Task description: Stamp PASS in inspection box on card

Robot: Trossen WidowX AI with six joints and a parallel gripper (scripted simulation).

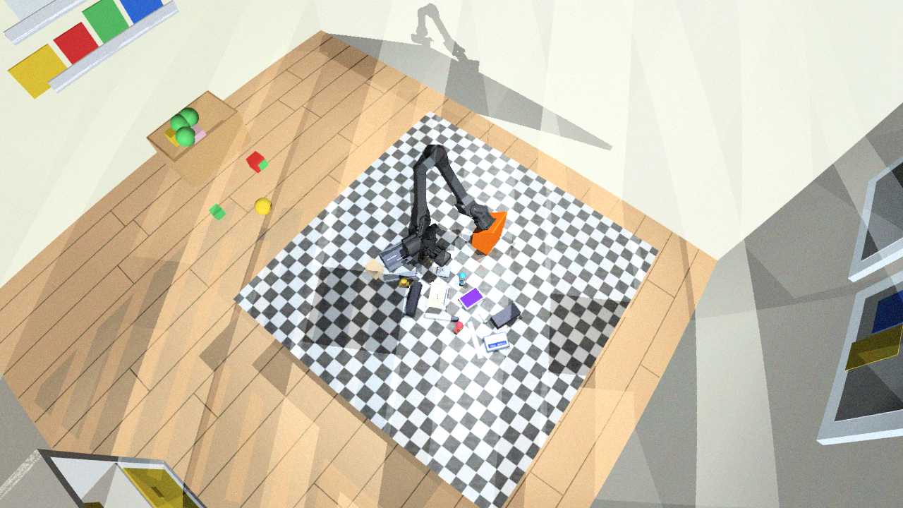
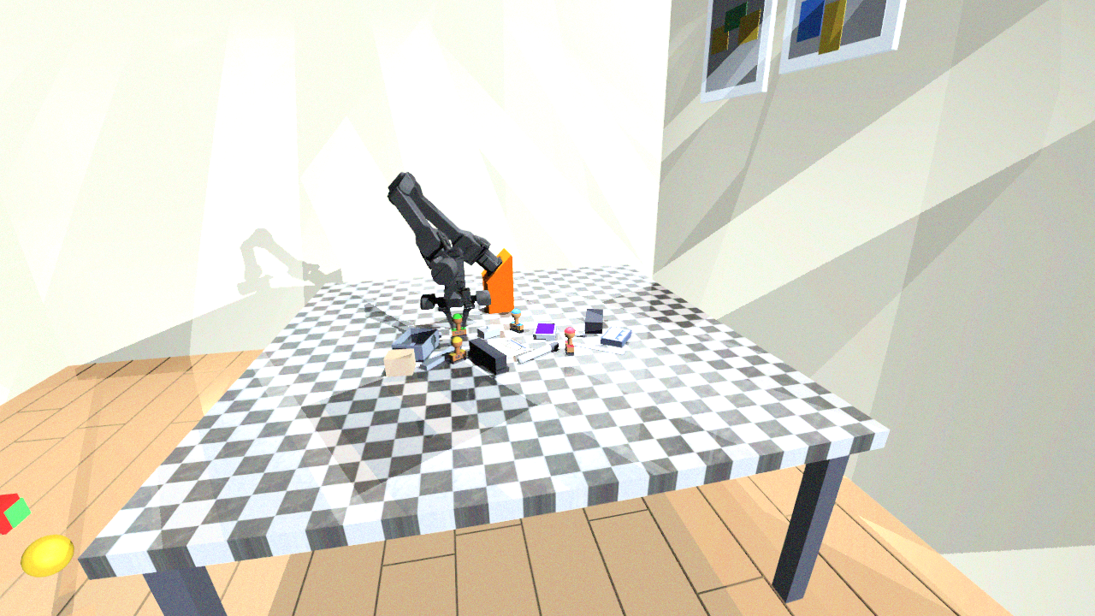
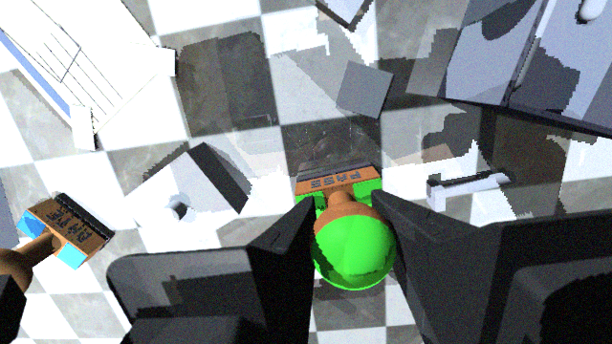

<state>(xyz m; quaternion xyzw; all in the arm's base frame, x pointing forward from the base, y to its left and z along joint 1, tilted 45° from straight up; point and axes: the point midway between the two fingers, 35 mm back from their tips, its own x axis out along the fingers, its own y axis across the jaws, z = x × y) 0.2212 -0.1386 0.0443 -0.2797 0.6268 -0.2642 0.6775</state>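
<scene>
My gripper tip is right at the green-knobbed stamp. From my gripper tip the other things lie so: grey tray 11 cm to the right, 8 cm ahead, 1 cm below; then blue-knobbed stamp 17 cm to the left, 1 cm behind; then yellow-knobbed stamp 15 cm ahead, 1 cm to the right, 1 cm below.
</scene>
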